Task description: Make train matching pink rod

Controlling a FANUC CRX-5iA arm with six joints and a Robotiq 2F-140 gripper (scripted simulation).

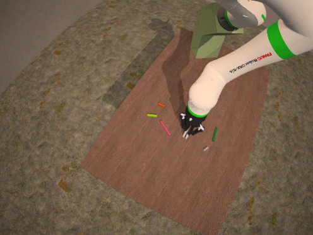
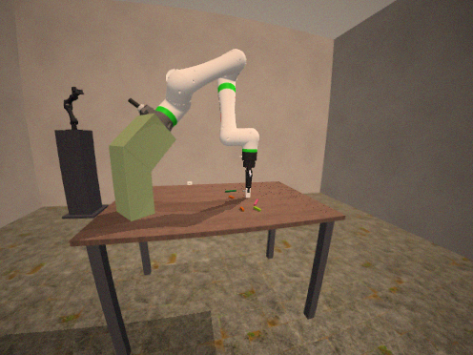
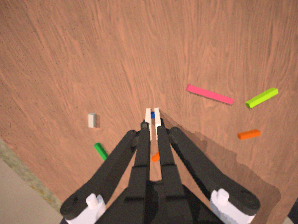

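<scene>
My gripper is now 11 cm to the left of the pink rod, 3 cm above it and 2 cm short of it. The rest, counted from my hand: blue rod 3 cm below; green rod 13 cm to the left, 9 cm behind, 3 cm below; grey rod 13 cm to the left, 3 cm below, 1 cm ahead.
</scene>
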